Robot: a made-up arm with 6 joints. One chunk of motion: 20 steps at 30 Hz.
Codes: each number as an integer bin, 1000 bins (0 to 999) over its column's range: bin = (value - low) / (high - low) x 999, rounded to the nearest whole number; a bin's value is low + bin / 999 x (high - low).
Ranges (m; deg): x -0.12..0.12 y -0.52..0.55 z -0.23..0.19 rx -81..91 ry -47..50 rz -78..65
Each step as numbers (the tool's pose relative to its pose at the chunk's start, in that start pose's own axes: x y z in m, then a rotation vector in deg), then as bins.
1 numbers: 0.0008 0.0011 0.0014 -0.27 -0.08 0.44
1 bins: 503 487 550 469 483 548
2 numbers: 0.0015 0.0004 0.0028 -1.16 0.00 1.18
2 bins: 506 486 554 464 484 553
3 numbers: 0.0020 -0.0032 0.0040 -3.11 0.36 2.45
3 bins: 508 483 557 452 488 562
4 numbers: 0.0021 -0.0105 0.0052 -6.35 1.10 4.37
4 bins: 508 476 559 434 495 575
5 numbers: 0.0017 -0.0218 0.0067 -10.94 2.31 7.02
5 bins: 507 465 563 407 508 594
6 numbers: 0.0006 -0.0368 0.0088 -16.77 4.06 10.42
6 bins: 502 451 568 373 526 618
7 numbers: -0.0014 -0.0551 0.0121 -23.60 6.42 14.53
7 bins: 494 434 576 333 550 646
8 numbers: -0.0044 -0.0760 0.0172 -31.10 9.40 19.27
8 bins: 481 415 588 290 581 680
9 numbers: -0.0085 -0.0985 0.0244 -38.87 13.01 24.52
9 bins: 464 394 605 245 618 716
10 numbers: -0.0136 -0.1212 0.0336 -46.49 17.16 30.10
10 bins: 443 372 627 200 661 755
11 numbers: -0.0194 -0.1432 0.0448 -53.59 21.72 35.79
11 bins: 419 352 654 159 708 795
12 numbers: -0.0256 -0.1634 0.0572 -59.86 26.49 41.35
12 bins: 393 333 683 123 757 834
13 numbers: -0.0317 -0.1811 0.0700 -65.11 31.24 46.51
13 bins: 368 316 714 92 806 870
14 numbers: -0.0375 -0.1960 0.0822 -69.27 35.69 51.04
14 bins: 343 303 743 68 852 901
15 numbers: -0.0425 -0.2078 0.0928 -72.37 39.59 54.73
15 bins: 323 291 768 50 892 927
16 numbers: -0.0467 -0.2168 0.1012 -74.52 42.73 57.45
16 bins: 305 283 788 38 924 946
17 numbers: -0.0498 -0.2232 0.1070 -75.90 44.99 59.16
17 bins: 292 277 802 30 947 958
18 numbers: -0.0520 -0.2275 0.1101 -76.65 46.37 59.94
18 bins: 283 273 809 25 962 964
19 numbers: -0.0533 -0.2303 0.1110 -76.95 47.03 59.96
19 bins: 278 270 811 24 968 964
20 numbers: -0.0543 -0.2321 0.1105 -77.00 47.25 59.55
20 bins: 273 269 810 23 971 961
